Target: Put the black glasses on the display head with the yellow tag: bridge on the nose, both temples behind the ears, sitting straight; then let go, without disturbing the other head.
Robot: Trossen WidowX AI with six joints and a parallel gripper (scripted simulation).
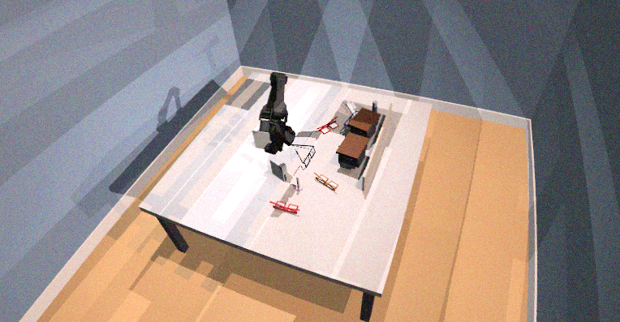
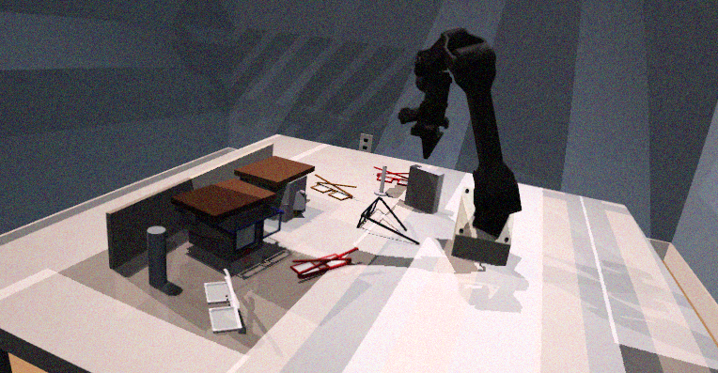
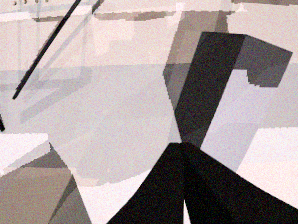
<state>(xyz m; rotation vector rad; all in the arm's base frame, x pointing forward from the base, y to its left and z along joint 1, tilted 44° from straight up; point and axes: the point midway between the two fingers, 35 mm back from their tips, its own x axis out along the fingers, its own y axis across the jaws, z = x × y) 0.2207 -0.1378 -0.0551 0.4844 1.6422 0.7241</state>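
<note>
Right now my gripper tip is 4 cm to the left of the grey box and 10 cm above it. From my gripper tip the other things lie so: low wall panel (39 cm ahead, 35 cm to the left, 10 cm below).
</note>
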